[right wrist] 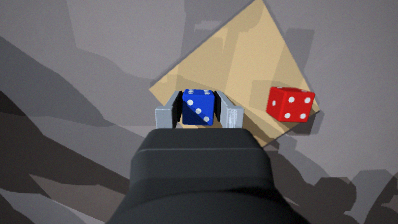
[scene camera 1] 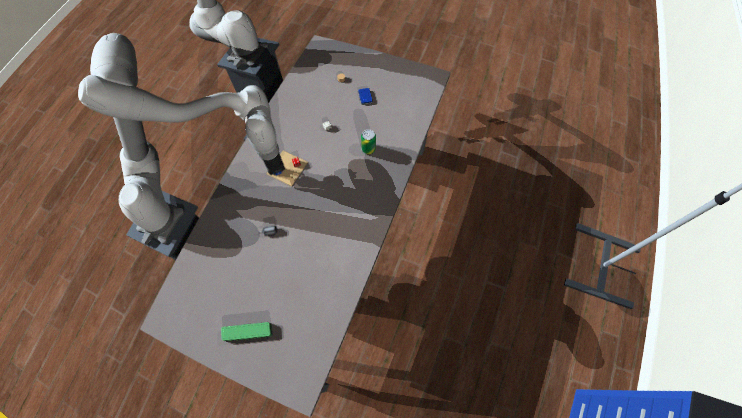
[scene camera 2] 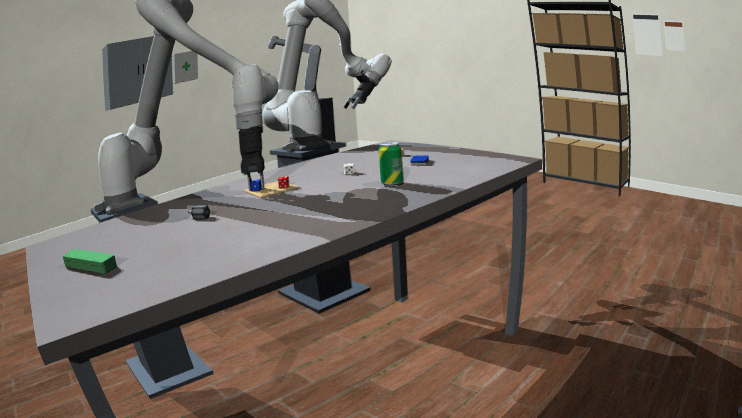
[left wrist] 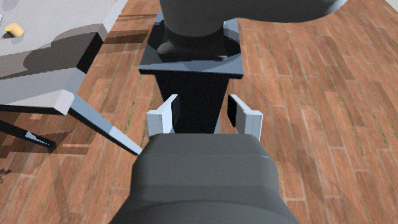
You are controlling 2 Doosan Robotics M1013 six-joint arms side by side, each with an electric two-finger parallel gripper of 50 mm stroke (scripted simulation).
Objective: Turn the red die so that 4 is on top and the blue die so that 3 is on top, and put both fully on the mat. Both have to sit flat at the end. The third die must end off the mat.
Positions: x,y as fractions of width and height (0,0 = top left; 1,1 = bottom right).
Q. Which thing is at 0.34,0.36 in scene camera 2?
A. My right gripper.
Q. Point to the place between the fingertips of my right gripper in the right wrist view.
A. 0.50,0.45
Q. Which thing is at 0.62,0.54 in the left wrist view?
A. My left gripper.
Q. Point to a red die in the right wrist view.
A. At 0.72,0.47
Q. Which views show the green block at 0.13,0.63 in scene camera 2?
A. Scene camera 1 and scene camera 2 only.
